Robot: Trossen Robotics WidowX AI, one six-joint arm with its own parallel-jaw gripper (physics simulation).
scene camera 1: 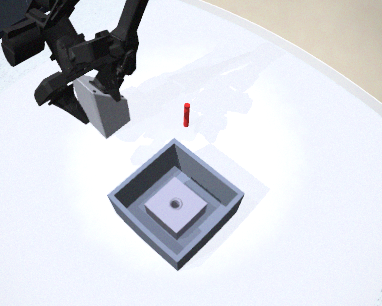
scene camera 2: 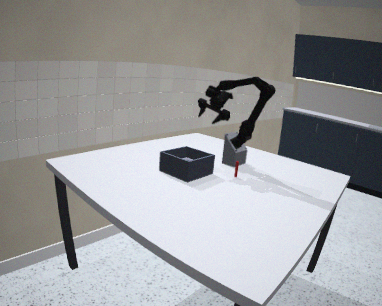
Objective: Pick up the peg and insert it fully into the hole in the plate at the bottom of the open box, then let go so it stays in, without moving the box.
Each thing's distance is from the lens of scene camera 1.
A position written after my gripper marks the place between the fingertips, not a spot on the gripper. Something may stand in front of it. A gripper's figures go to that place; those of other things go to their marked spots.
my gripper (scene camera 1: 104, 111): 51 cm
blue-grey box (scene camera 1: 223, 198): 64 cm
